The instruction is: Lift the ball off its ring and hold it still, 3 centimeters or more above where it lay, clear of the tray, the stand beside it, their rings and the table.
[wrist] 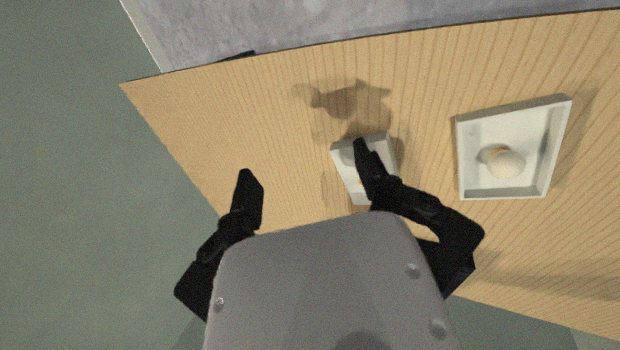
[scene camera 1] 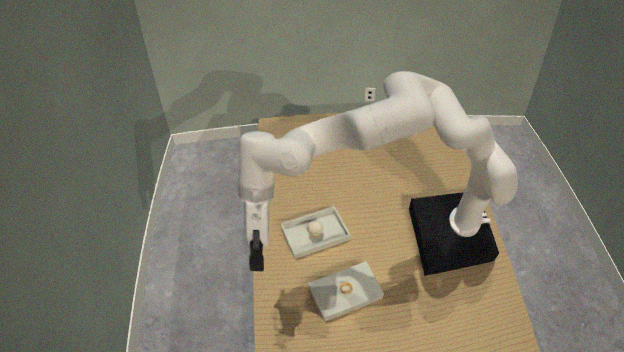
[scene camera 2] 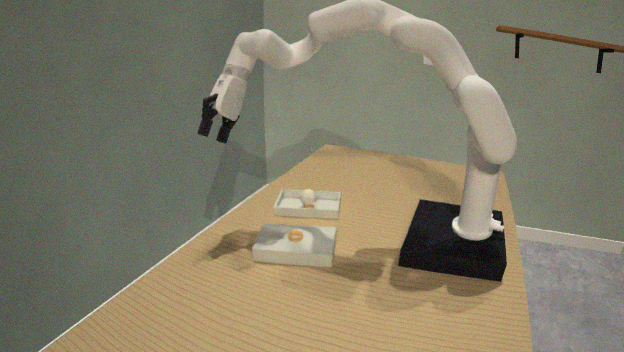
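Seen in the pictures: gripper, fingertip midpoint: point(wrist: 303, 165) point(scene camera 1: 256, 260) point(scene camera 2: 211, 138); arm's base, origin of the base link: point(scene camera 1: 464, 221) point(scene camera 2: 472, 228).
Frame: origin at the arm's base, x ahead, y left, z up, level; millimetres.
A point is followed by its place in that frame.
The cream ball point(scene camera 1: 315, 228) @[x 512, y 49, z -2 mm] point(scene camera 2: 307, 196) @[x 505, y 53, z -9 mm] point(wrist: 506, 164) @[x 527, y 46, z -2 mm] rests on its orange ring point(scene camera 2: 309, 206) @[x 501, y 50, z -35 mm] point(wrist: 498, 150) @[x 532, y 52, z -30 mm] inside the pale walled tray point(scene camera 1: 288, 244) @[x 592, y 96, z -36 mm] point(scene camera 2: 307, 213) @[x 480, y 89, z -43 mm] point(wrist: 504, 193) @[x 441, y -16, z -38 mm]. The pale block-like stand point(scene camera 1: 345, 313) @[x 393, y 323, z -49 mm] point(scene camera 2: 293, 257) @[x 365, y 306, z -34 mm] point(wrist: 358, 196) @[x 327, y 259, z -19 mm] is beside the tray, with an empty orange ring point(scene camera 1: 346, 288) @[x 399, y 250, z -18 mm] point(scene camera 2: 295, 236) @[x 404, y 245, z -19 mm] on its top. In the wrist view one finger partly hides the stand. My gripper point(scene camera 1: 256, 270) @[x 615, y 309, z 216 mm] point(scene camera 2: 213, 138) @[x 615, y 309, z 216 mm] point(wrist: 303, 165) @[x 615, y 309, z 216 mm] is open and empty, high above the table's left side and away from the ball, its fingers pointing mostly downward.
The wooden table point(scene camera 1: 380, 180) @[x 303, y -221, z -56 mm] point(scene camera 2: 190, 295) @[x 468, y 555, z -56 mm] point(wrist: 240, 115) @[x 474, y 631, z -56 mm] bears the tray, the stand and the black base block point(scene camera 1: 435, 250) @[x 121, y 114, z -4 mm] point(scene camera 2: 425, 250) @[x 90, y 158, z -6 mm] that carries the arm. The tray's low walls surround the ball. The arm's shadow falls across the stand and the table near it.
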